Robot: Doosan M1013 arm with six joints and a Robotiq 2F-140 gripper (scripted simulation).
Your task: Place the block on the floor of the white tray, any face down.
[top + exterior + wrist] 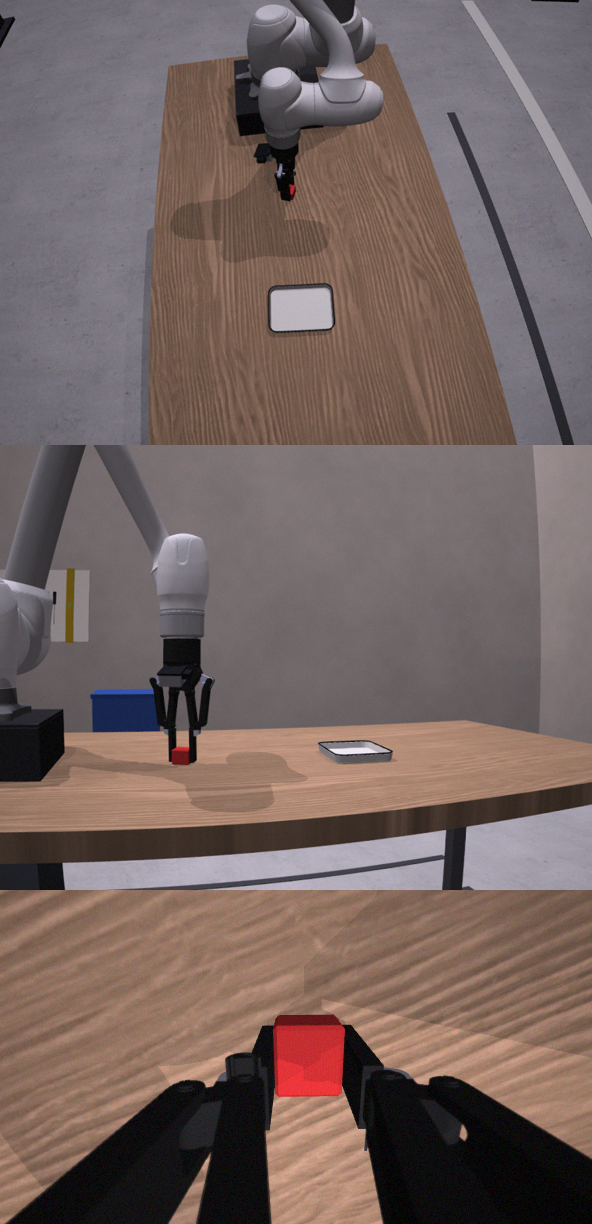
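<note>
My hand is 37 cm short of the white tray and 2 cm above it. Also, from my hand: red block: 2 cm below.
</note>
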